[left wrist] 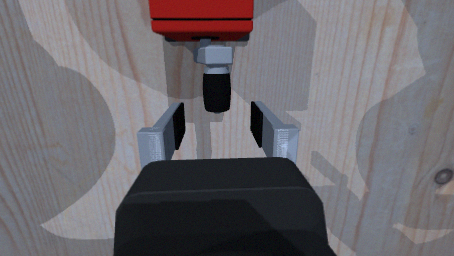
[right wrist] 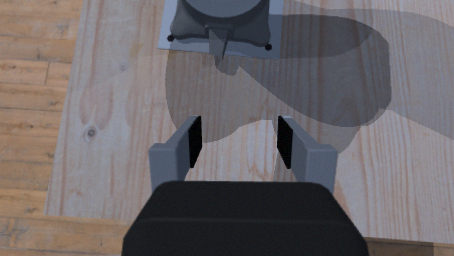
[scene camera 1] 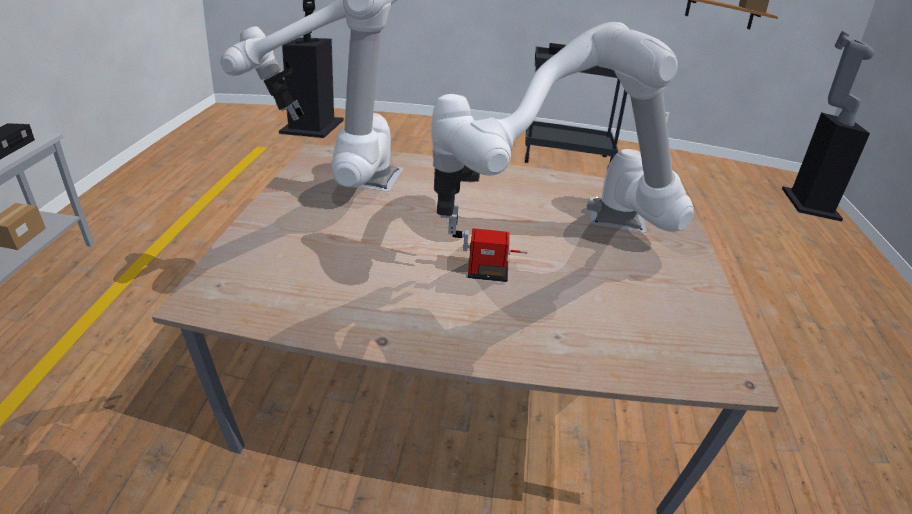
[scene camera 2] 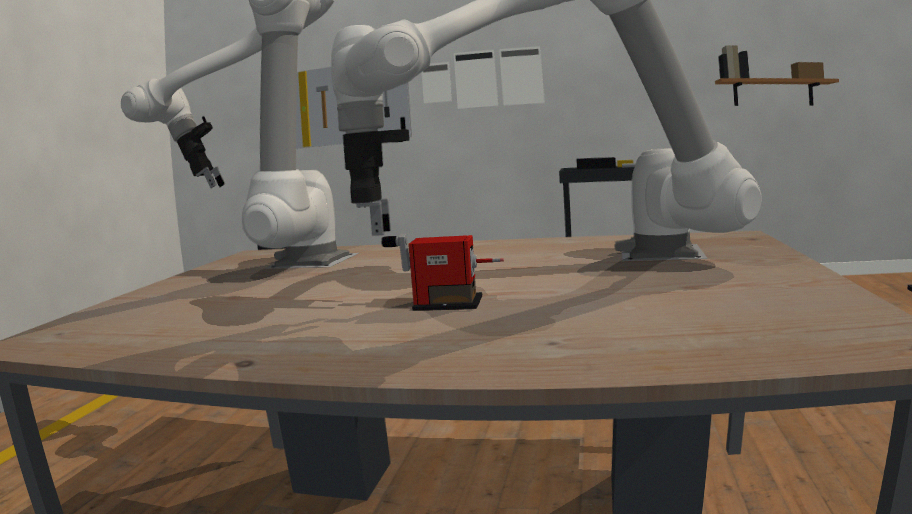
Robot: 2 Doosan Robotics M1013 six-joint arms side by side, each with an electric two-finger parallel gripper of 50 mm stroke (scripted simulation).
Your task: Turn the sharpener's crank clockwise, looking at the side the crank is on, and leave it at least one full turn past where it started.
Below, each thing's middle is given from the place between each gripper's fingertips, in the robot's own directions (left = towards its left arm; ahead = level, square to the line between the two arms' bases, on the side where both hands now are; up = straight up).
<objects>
I see my left gripper (scene camera 2: 381,233) 50 mm above the crank (left wrist: 216,78), 20 mm to the right of it and 10 mm past it.
I see the crank 480 mm ahead of my right hand (scene camera 2: 218,186), 780 mm to the left of it and 150 mm below it.
</objects>
